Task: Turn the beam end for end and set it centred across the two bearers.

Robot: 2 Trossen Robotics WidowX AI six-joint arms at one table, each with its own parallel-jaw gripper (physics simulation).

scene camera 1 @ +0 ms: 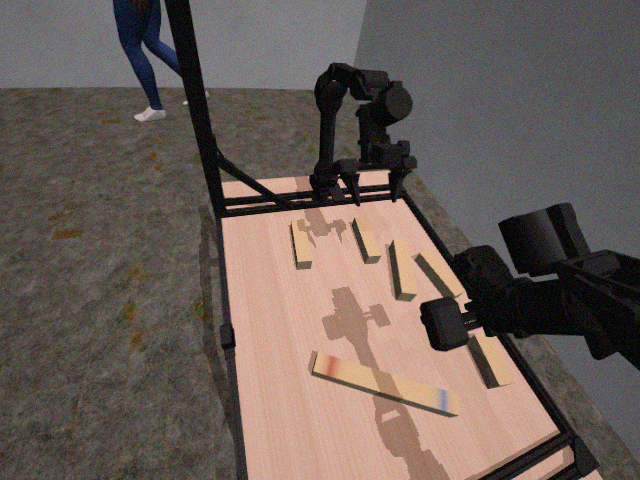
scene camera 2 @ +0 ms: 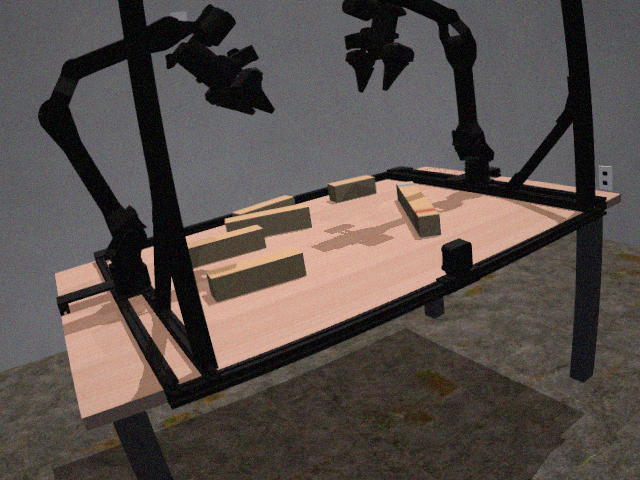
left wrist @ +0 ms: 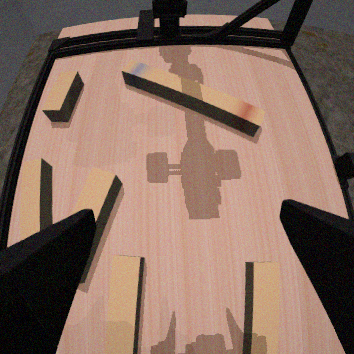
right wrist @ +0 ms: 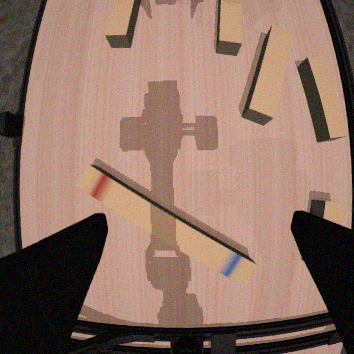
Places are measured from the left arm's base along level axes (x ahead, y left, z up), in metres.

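Where they show: left gripper, fingertip midpoint: [scene camera 1: 376, 204] [scene camera 2: 263, 112] [left wrist: 188, 214]; right gripper, fingertip midpoint: [scene camera 2: 372, 91] [right wrist: 201, 222]; left arm's base, origin of the base link: [scene camera 1: 319, 196] [scene camera 2: 133, 291]; right arm's base, origin of the base link: [scene camera 2: 478, 182] [left wrist: 169, 32] [right wrist: 186, 347].
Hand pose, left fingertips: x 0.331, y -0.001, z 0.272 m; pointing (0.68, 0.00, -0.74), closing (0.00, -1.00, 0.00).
Things, the pixels of their top centre, and the offset from my left fingertips. Level surfaces: height alone.
- beam, middle of its top: [right wrist: 164, 226] [left wrist: 189, 86] [scene camera 2: 414, 196] [scene camera 1: 387, 383] dx +0.324, dy -0.035, dz -0.247 m
- table, its level: dz -0.291 m
- slanted block, middle of its top: [left wrist: 80, 222] [right wrist: 273, 66] [scene camera 2: 266, 212] [scene camera 1: 404, 264] dx +0.038, dy +0.165, dz -0.241 m
- shorter-looking block, middle of its top: [right wrist: 331, 235] [left wrist: 59, 89] [scene camera 2: 351, 180] [scene camera 1: 494, 357] dx +0.351, dy +0.269, dz -0.244 m
The beam [scene camera 1: 385, 384] [scene camera 2: 417, 205] [left wrist: 195, 92] [right wrist: 197, 245] lies slantwise on the table, apart from the blocks. In scene camera 1 its red band is at the left end, its blue band at the right end. Two roughly parallel wooden blocks, the bearers, stand near the left arm's base: one bearer [scene camera 1: 301, 244] [scene camera 2: 258, 274] [left wrist: 265, 307] [right wrist: 123, 20] and the other bearer [scene camera 1: 366, 240] [scene camera 2: 228, 245] [left wrist: 124, 300] [right wrist: 230, 25]. My left gripper [scene camera 1: 376, 201] [scene camera 2: 262, 111] [left wrist: 188, 214] is open above the table. My right gripper [scene camera 2: 373, 90] [right wrist: 201, 222] is open, high above the beam.
Three more wooden blocks stand on the table [scene camera 1: 273, 320]: a slanted block [scene camera 1: 402, 268] [right wrist: 270, 72], a block [scene camera 1: 439, 273] [right wrist: 322, 97] beside it, and a shorter-looking block [scene camera 1: 490, 360] [scene camera 2: 351, 189] [left wrist: 62, 92]. A black frame [scene camera 2: 330, 351] with upright posts borders the table.
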